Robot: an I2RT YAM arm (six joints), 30 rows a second.
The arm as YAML. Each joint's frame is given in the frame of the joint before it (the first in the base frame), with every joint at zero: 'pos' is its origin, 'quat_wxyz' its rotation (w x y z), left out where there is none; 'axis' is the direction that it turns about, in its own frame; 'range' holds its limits. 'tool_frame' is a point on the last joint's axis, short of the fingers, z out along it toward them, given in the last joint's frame.
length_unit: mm
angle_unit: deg
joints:
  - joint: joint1
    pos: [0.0, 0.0, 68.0]
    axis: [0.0, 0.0, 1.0]
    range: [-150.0, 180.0]
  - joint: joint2
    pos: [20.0, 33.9, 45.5]
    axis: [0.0, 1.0, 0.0]
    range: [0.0, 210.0]
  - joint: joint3
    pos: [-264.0, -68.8, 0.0]
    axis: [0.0, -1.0, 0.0]
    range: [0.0, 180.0]
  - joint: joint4
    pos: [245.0, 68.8, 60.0]
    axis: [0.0, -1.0, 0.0]
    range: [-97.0, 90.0]
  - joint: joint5
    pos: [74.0, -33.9, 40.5]
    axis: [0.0, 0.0, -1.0]
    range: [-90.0, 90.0]
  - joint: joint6
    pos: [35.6, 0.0, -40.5]
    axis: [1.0, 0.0, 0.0]
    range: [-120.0, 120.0]
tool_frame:
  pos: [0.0, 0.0, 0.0]
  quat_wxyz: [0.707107, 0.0, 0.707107, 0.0]
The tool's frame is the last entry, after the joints.
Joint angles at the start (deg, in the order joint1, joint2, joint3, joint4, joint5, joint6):
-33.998 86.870 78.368 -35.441 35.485 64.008
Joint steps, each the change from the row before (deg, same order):
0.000 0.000 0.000 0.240 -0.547 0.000
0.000 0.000 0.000 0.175 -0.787 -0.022
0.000 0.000 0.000 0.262 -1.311 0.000
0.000 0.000 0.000 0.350 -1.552 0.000
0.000 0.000 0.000 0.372 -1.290 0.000
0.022 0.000 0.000 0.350 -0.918 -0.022
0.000 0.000 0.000 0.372 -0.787 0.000
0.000 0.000 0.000 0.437 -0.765 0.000
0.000 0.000 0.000 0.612 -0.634 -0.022
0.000 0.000 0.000 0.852 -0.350 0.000
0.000 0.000 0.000 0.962 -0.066 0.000
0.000 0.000 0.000 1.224 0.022 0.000
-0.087 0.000 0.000 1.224 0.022 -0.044
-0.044 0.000 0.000 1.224 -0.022 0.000
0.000 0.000 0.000 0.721 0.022 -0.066
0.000 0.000 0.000 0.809 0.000 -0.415
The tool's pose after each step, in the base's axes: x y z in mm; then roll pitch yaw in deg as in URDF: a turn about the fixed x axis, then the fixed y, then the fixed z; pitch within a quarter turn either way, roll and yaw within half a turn. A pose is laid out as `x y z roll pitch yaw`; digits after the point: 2 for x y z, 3 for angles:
263.31 -202.19 328.93 139.932 42.259 50.626
263.89 -202.09 328.97 139.778 41.717 51.105
264.81 -201.89 329.01 139.525 40.798 51.890
265.93 -201.66 329.12 139.156 39.718 52.785
266.95 -201.52 329.34 138.733 38.825 53.465
267.84 -201.36 329.63 138.331 38.207 53.928
268.60 -201.36 329.98 137.882 37.668 54.237
269.42 -201.40 330.43 137.351 37.148 54.486
270.34 -201.60 331.16 136.612 36.730 54.533
271.35 -202.05 332.30 135.559 36.479 54.172
272.32 -202.66 333.66 134.366 36.400 53.514
273.48 -203.45 335.44 132.847 36.351 52.596
274.29 -204.64 337.24 131.352 36.314 51.629
275.24 -205.58 339.07 129.840 36.200 50.709
275.86 -206.02 340.17 128.980 36.195 50.217
276.55 -206.49 341.41 128.171 36.438 49.946

